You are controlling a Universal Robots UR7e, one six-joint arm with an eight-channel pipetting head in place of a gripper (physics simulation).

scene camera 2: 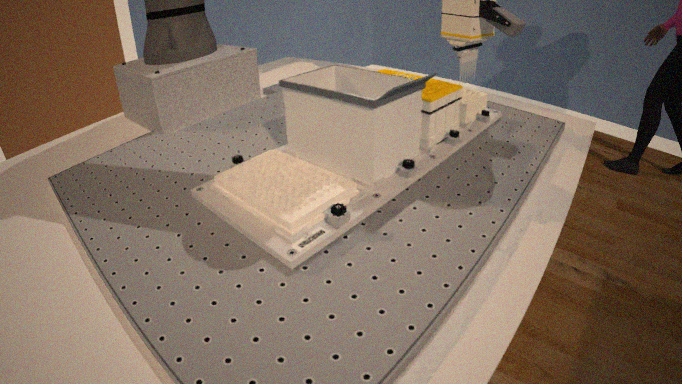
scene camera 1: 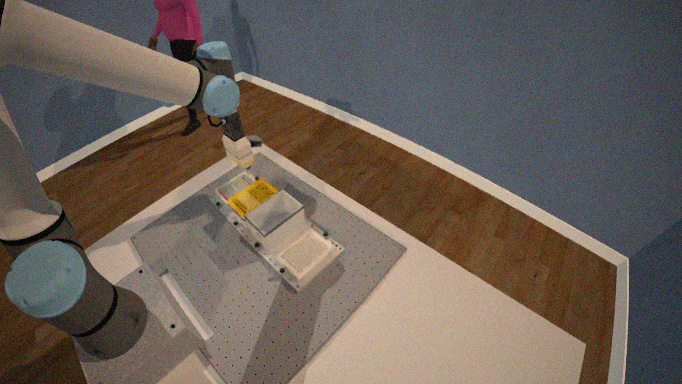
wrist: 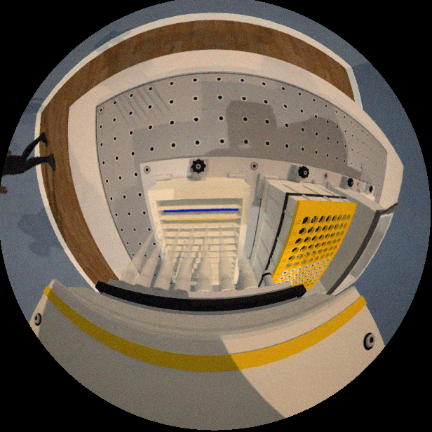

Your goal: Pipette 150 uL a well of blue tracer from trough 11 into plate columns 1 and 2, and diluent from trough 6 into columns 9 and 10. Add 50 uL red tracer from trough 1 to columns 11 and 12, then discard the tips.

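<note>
My pipetting head [scene camera 1: 241, 161] [scene camera 2: 468, 67] [wrist: 200, 265] hangs above the trough rack [scene camera 1: 240, 184] [scene camera 2: 475, 104] [wrist: 200, 188] with a row of translucent tips fitted; no liquid colour shows in them. In scene camera 2 the tip ends appear just above the rack. In the wrist view a blue trough [wrist: 200, 210] lies near the rack's far end, beside a yellow one [wrist: 202, 219]; the tips cover part of the nearer troughs. A little red [scene camera 1: 223, 196] shows at the rack's edge in scene camera 1. The well plate [scene camera 1: 310, 252] [scene camera 2: 285, 185] shows no clear colour in its wells.
The yellow tip rack [scene camera 1: 252, 196] [scene camera 2: 442, 90] [wrist: 325, 210] stands beside the trough rack, with white tips in its near rows. The tall open bin [scene camera 1: 267, 220] [scene camera 2: 350, 130] [wrist: 361, 225] stands between the tip rack and the plate. Black knobs line the base plate.
</note>
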